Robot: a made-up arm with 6 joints. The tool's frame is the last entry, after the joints. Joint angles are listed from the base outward. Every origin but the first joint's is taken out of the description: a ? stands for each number. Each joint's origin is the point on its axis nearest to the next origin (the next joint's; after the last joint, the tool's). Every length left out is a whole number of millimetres.
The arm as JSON. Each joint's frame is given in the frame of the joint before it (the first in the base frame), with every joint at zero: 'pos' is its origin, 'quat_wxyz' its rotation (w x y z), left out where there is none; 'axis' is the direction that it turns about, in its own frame. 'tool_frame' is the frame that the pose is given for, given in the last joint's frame.
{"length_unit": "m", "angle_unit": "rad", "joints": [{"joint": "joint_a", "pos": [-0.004, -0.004, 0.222], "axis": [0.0, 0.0, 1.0]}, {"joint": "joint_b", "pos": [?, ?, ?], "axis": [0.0, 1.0, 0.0]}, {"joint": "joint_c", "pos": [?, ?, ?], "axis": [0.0, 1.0, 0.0]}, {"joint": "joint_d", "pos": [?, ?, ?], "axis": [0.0, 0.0, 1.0]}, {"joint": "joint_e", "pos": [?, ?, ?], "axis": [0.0, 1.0, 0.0]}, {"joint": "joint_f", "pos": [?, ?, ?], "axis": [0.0, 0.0, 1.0]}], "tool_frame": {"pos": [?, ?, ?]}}
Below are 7 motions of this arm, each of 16 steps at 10 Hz.
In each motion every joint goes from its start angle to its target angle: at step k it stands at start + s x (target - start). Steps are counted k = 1, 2, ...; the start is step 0. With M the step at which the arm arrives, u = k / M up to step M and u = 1 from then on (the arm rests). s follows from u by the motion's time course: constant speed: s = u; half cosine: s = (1 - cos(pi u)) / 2; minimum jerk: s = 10 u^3 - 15 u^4 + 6 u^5.
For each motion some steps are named. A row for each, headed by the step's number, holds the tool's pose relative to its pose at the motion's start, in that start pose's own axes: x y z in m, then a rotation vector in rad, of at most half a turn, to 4 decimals.
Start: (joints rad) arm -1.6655 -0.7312 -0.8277 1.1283 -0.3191 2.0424
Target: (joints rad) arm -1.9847 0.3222 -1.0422 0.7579 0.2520 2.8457
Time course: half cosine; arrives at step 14
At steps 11, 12, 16:
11: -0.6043 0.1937 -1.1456 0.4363 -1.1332 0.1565
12: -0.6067 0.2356 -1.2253 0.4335 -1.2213 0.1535
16: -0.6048 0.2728 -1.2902 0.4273 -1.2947 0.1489

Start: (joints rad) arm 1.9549 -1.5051 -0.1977 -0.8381 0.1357 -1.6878
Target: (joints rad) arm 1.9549 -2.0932 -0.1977 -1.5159 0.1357 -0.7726
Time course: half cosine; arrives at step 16
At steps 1, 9, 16:
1: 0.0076 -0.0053 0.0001 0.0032 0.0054 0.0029
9: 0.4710 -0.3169 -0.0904 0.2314 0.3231 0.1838
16: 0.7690 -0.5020 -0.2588 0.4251 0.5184 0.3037

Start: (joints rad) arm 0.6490 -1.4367 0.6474 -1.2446 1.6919 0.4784
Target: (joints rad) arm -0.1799 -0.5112 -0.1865 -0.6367 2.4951 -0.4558
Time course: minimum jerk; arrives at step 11
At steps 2, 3, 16:
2: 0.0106 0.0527 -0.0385 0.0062 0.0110 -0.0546
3: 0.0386 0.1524 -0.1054 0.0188 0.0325 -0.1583
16: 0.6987 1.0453 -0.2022 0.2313 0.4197 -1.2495

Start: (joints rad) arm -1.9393 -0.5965 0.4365 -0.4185 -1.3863 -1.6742
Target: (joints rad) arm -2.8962 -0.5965 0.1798 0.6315 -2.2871 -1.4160
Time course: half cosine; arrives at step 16
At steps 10, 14, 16:
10: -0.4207 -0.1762 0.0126 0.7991 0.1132 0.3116
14: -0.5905 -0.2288 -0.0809 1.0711 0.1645 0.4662
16: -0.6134 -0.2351 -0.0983 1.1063 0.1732 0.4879

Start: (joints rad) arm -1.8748 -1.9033 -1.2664 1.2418 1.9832 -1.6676
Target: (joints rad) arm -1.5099 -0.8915 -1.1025 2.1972 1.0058 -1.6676
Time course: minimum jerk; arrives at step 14
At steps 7, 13, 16:
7: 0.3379 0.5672 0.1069 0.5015 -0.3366 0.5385
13: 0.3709 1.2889 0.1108 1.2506 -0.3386 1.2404
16: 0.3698 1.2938 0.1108 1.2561 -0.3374 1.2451

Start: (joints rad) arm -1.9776 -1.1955 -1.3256 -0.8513 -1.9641 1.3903
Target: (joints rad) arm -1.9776 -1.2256 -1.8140 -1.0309 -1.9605 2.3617
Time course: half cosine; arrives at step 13
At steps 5, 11, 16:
5: -0.0536 -0.0239 0.0521 -0.1080 0.1004 0.2158
11: -0.1580 -0.0370 0.1553 -0.1950 0.3750 0.6015
16: -0.1674 -0.0361 0.1649 -0.1938 0.4034 0.6347

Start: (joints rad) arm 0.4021 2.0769 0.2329 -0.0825 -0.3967 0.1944
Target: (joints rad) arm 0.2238 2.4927 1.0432 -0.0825 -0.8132 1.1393
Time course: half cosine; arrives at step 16
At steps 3, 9, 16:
3: 0.0912 -0.0283 -0.0305 0.0219 0.0655 0.0886
9: 0.5626 -0.1360 -0.3532 0.2607 0.4206 0.6423
16: 0.7863 -0.1318 -0.7104 0.5697 0.6312 1.0702

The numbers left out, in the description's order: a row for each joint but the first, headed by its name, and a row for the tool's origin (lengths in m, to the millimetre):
joint_b: -0.015 0.103 0.0
joint_c: -0.027 0.0 0.983
joint_d: 0.015 0.0 0.563
joint_e: -0.009 0.017 0.0
joint_f: -0.013 0.0 0.119
tool: 0.015 -0.005 0.0

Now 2 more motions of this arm.
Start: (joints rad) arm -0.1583 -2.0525 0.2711 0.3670 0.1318 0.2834
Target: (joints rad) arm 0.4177 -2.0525 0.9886 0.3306 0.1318 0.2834
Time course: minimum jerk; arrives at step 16
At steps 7, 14, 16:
7: -0.0579 -0.3852 -0.0349 0.3430 0.0864 0.0102
14: -0.1247 -0.8971 -0.3202 0.8550 0.2190 0.1498
16: -0.1256 -0.9081 -0.3309 0.8680 0.2225 0.1557

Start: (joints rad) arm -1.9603 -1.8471 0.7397 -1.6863 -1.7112 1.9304
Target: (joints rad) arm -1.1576 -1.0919 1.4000 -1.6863 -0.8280 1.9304
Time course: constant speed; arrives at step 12
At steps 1, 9, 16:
1: 0.0932 -0.0759 -0.0850 0.0938 -0.0845 0.1198
9: 1.0431 -0.2512 -0.4377 0.6370 -0.5891 1.1758
16: 1.3493 -0.1674 -0.3587 0.6781 -0.6569 1.6042

